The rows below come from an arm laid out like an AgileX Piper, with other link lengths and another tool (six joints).
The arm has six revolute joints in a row. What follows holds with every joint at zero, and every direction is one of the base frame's. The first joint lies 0.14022 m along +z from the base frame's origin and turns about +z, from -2.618 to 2.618 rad. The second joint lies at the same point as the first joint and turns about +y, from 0 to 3.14 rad. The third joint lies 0.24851 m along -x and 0.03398 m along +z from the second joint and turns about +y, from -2.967 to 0 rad. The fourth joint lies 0.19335 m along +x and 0.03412 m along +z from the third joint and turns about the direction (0.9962, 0, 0.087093), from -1.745 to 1.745 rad. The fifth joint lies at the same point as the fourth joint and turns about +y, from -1.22 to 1.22 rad. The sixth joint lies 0.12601 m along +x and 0.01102 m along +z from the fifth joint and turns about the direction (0.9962, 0, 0.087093), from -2.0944 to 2.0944 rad. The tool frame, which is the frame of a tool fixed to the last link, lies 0.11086 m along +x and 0.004 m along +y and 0.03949 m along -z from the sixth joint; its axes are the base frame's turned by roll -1.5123, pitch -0.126 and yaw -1.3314 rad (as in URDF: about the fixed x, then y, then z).
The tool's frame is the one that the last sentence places.
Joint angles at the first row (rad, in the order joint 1, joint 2, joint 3, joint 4, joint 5, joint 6):
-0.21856 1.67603 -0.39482 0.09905 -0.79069 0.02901
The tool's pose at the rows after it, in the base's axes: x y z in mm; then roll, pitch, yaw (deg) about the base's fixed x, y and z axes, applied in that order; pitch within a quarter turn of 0, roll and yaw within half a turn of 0:
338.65 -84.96 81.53 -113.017 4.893 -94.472
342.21 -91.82 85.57 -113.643 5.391 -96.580
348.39 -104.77 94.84 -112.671 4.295 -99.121
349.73 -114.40 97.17 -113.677 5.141 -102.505
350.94 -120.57 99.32 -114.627 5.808 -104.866
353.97 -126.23 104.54 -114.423 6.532 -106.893
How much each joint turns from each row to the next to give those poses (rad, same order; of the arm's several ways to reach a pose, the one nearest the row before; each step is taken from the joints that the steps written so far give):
-0.00002 -0.03736 -0.05332 0.03388 0.09453 0.00001
0.00002 -0.00840 -0.04723 0.06251 0.06486 -0.03488
-0.00001 0.00002 -0.04593 0.09171 0.01741 -0.07603
0.00001 0.00001 -0.05032 0.11983 0.05723 -0.07684
-0.00001 -0.00001 -0.04340 0.10523 0.04726 -0.07695
-0.00002 0.00001 -0.03646 0.08676 0.02055 -0.05828

